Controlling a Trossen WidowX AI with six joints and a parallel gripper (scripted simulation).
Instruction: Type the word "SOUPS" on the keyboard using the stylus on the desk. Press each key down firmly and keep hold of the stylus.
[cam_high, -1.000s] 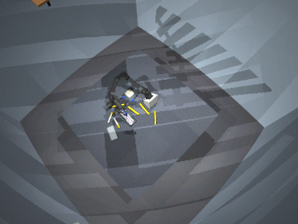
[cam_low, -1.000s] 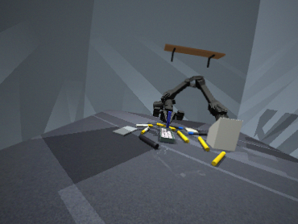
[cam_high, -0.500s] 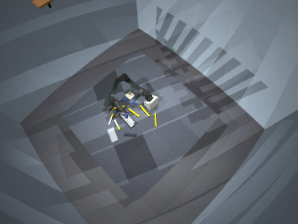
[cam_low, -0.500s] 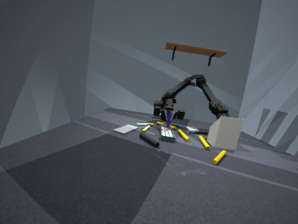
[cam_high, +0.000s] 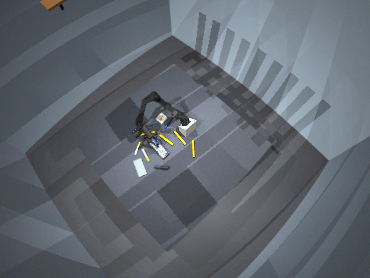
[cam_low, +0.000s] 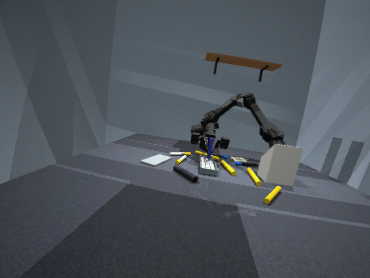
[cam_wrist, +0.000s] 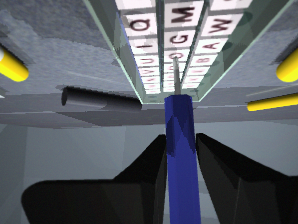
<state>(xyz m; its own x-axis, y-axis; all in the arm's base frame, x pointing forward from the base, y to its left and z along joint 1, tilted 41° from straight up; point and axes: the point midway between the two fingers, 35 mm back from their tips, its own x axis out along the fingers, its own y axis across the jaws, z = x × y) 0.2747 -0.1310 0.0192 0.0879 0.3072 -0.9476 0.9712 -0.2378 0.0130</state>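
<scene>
Right now the yellow stick is 10 cm behind my gripper tip, 6 cm below it and 1 cm to the left of it. From my gripper tip the other things lie so: blue stylus 1 cm below; then grey stylus tip 5 cm below; then dark cylinder 12 cm to the left, 12 cm ahead, 6 cm below.
</scene>
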